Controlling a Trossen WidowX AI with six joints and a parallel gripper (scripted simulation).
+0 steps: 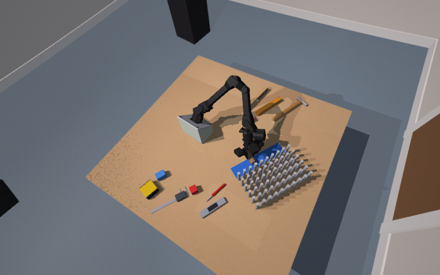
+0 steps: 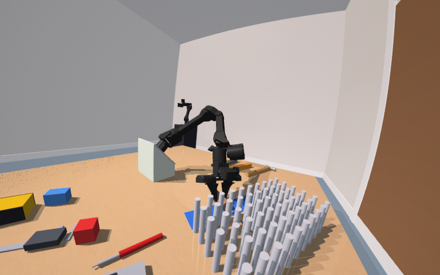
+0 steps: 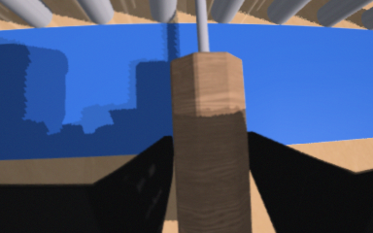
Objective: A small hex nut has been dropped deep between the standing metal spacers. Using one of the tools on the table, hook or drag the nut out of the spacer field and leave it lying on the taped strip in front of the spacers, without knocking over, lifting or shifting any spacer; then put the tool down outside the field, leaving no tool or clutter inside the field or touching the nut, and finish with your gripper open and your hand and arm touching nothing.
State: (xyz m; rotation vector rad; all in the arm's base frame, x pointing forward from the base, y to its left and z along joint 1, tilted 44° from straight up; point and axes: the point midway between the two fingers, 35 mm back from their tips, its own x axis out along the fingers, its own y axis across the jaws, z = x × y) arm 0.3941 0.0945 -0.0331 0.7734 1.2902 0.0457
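The blue taped strip lies 50 mm ahead of my gripper tip, 20 mm to the left of it and 10 mm below it. Round my gripper tip: grey block (380 mm to the right); then red screwdriver (330 mm to the right, 40 mm behind, 10 mm below); then orange block (420 mm to the left, 120 mm behind).
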